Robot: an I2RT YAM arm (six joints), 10 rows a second.
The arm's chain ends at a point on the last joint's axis. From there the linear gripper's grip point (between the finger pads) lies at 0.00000 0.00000 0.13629 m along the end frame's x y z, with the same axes.
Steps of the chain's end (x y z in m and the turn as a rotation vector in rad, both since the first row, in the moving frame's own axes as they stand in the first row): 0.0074 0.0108 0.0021 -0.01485 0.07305 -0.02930; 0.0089 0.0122 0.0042 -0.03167 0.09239 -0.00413; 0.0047 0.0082 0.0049 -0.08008 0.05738 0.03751; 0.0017 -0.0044 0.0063 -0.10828 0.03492 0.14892; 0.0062 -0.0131 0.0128 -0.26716 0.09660 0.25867; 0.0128 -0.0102 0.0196 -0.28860 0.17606 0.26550; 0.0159 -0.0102 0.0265 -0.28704 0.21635 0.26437; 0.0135 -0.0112 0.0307 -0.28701 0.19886 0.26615; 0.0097 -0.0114 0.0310 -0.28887 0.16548 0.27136; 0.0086 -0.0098 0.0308 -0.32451 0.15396 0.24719; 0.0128 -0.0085 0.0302 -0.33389 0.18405 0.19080
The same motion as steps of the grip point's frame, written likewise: 0.0174 0.0127 0.0017 -0.01485 0.07305 -0.02930; 0.0215 0.0165 0.0036 -0.03167 0.09239 -0.00413; 0.0123 0.0192 0.0042 -0.08008 0.05738 0.03751; 0.0053 0.0106 0.0054 -0.10828 0.03492 0.14892; 0.0144 0.0241 0.0074 -0.26716 0.09660 0.25867; 0.0309 0.0311 0.0119 -0.28860 0.17606 0.26550; 0.0393 0.0315 0.0178 -0.28704 0.21635 0.26437; 0.0346 0.0302 0.0225 -0.28701 0.19886 0.26615; 0.0263 0.0298 0.0236 -0.28887 0.16548 0.27136; 0.0235 0.0356 0.0221 -0.32451 0.15396 0.24719; 0.0329 0.0380 0.0204 -0.33389 0.18405 0.19080
